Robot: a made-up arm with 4 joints.
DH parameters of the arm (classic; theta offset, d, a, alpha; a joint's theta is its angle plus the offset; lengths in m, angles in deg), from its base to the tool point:
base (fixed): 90 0.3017 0.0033 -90
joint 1: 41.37 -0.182 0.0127 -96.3
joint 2: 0 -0.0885 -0.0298 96.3
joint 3: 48.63 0.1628 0.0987 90
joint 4: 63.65 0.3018 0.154 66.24
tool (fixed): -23.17 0.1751 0 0
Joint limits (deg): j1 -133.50..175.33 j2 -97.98..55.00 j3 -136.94..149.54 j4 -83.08..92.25
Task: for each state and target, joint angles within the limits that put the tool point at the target. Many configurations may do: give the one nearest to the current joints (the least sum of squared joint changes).
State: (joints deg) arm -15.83 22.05 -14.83 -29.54
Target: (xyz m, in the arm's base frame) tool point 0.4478 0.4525 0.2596
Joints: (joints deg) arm -4.09 54.93 -11.55 -21.22
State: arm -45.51 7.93 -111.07 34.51
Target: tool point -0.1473 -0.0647 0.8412
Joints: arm -54.54 26.32 -90.21 24.43
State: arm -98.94 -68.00 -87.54 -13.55
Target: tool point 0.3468 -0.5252 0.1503
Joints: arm -129.87 -57.51 -119.51 -40.37
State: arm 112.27 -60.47 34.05 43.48
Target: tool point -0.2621 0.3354 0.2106
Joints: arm 114.85 -78.03 -0.98 57.56
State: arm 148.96 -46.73 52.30 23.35
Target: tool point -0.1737 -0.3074 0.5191
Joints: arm 155.78 -4.69 32.79 26.24
